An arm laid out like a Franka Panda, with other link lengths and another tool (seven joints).
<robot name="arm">
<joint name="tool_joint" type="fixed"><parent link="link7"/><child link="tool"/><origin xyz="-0.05 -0.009 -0.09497" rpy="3.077 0 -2.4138"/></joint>
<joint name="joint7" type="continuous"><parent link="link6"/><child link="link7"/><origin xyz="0.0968 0 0"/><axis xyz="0 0 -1"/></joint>
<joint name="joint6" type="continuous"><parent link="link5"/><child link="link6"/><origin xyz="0 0 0"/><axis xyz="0 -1 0"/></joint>
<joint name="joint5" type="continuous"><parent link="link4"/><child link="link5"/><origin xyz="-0.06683 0 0.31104"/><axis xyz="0 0 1"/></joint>
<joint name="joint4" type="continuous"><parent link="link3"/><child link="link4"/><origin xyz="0.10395 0 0"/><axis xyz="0 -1 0"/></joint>
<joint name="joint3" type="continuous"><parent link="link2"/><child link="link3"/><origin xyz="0 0 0.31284"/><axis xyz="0 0 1"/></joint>
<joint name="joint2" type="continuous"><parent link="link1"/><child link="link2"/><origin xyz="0 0 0"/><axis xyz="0 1 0"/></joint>
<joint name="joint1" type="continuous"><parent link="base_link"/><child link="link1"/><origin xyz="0 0 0.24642"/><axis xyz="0 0 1"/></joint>
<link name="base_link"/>
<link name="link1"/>
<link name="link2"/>
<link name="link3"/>
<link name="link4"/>
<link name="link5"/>
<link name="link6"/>
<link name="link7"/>
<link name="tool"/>
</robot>
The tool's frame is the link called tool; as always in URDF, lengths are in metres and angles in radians. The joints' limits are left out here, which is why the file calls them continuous.
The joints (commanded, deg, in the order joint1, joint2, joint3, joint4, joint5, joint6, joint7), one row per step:
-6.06 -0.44 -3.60 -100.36 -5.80 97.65 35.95
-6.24 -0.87 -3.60 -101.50 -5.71 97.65 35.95
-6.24 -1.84 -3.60 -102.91 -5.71 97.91 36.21
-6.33 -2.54 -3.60 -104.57 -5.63 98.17 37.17
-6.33 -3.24 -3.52 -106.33 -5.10 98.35 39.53
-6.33 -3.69 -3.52 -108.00 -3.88 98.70 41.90
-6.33 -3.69 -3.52 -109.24 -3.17 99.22 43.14
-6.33 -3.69 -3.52 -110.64 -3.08 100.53 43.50
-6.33 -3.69 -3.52 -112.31 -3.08 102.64 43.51
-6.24 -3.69 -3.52 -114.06 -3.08 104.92 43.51
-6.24 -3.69 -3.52 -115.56 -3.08 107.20 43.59
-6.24 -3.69 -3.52 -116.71 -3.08 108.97 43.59
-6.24 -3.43 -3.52 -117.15 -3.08 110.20 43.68
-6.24 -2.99 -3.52 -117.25 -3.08 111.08 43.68
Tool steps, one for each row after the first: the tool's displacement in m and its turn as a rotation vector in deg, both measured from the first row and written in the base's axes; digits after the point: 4 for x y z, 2 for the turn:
-0.0036 -0.0008 -0.0037 0.23 0.68 -0.20
-0.0090 0.0001 -0.0047 0.31 0.83 -0.43
-0.0136 0.0010 -0.0096 0.49 1.42 -1.46
-0.0175 0.0049 -0.0151 1.01 2.01 -3.81
-0.0199 0.0090 -0.0217 2.15 2.54 -6.41
-0.0205 0.0113 -0.0290 2.82 3.09 -7.79
-0.0210 0.0119 -0.0368 2.90 3.15 -8.10
-0.0212 0.0121 -0.0457 2.89 2.71 -7.99
-0.0214 0.0130 -0.0549 2.87 2.19 -7.78
-0.0213 0.0133 -0.0625 2.82 1.41 -7.73
-0.0214 0.0135 -0.0683 2.80 0.79 -7.63
-0.0197 0.0134 -0.0720 2.75 0.26 -7.65
-0.0174 0.0131 -0.0753 2.70 -0.07 -7.60

